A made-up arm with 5 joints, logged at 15 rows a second.
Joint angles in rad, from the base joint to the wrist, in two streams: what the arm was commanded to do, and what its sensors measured. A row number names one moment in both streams.
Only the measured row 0 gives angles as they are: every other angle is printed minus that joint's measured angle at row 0.
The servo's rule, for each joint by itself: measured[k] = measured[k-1] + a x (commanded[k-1-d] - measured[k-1]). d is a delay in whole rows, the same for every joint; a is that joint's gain. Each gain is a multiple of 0.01, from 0.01 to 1. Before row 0 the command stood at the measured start. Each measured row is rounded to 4 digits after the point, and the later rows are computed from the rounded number. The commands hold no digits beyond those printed.
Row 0, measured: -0.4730, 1.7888, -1.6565, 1.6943, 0.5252
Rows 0 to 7, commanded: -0.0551, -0.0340, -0.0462, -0.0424, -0.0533; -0.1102, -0.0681, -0.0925, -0.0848, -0.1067; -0.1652, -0.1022, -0.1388, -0.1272, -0.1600; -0.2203, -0.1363, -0.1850, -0.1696, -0.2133; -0.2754, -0.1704, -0.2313, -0.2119, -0.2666; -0.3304, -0.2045, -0.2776, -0.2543, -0.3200; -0.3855, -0.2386, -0.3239, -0.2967, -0.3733; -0.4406, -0.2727, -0.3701, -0.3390, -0.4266
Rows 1 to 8, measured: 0.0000, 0.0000, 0.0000, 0.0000, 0.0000; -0.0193, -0.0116, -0.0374, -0.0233, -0.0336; -0.0511, -0.0308, -0.0820, -0.0571, -0.0797; -0.0910, -0.0551, -0.1280, -0.0957, -0.1303; -0.1363, -0.0827, -0.1742, -0.1363, -0.1826; -0.1850, -0.1125, -0.2205, -0.1779, -0.2355; -0.2359, -0.1438, -0.2668, -0.2199, -0.2887; -0.2883, -0.1760, -0.3131, -0.2621, -0.3420
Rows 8 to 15, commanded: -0.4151, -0.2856, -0.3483, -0.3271, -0.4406; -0.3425, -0.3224, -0.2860, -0.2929, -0.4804; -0.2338, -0.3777, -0.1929, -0.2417, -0.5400; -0.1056, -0.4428, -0.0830, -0.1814, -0.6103; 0.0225, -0.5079, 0.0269, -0.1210, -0.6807; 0.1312, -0.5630, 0.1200, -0.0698, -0.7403; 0.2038, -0.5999, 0.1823, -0.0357, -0.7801; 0.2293, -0.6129, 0.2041, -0.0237, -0.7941
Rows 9 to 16, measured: -0.3416, -0.2089, -0.3593, -0.3044, -0.3953; -0.3673, -0.2350, -0.3504, -0.3169, -0.4238; -0.3586, -0.2647, -0.2982, -0.3037, -0.4595; -0.3149, -0.3031, -0.2129, -0.2696, -0.5102; -0.2416, -0.3506, -0.1077, -0.2211, -0.5733; -0.1492, -0.4041, 0.0013, -0.1660, -0.6410; -0.0511, -0.4581, 0.0974, -0.1131, -0.7036; 0.0381, -0.5063, 0.1662, -0.0705, -0.7518
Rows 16 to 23, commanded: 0.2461, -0.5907, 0.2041, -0.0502, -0.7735; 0.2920, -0.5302, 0.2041, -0.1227, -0.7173; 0.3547, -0.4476, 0.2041, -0.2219, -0.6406; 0.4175, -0.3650, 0.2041, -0.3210, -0.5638; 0.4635, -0.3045, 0.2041, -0.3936, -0.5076; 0.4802, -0.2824, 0.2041, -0.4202, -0.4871; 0.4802, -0.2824, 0.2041, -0.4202, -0.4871; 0.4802, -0.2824, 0.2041, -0.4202, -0.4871
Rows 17 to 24, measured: 0.1050, -0.5425, 0.1969, -0.0448, -0.7784; 0.1544, -0.5589, 0.2027, -0.0478, -0.7753; 0.2026, -0.5491, 0.2038, -0.0890, -0.7388; 0.2558, -0.5146, 0.2040, -0.1621, -0.6769; 0.3124, -0.4637, 0.2041, -0.2495, -0.6056; 0.3653, -0.4096, 0.2041, -0.3288, -0.5439; 0.4055, -0.3664, 0.2041, -0.3791, -0.5081; 0.4316, -0.3378, 0.2041, -0.4017, -0.4949
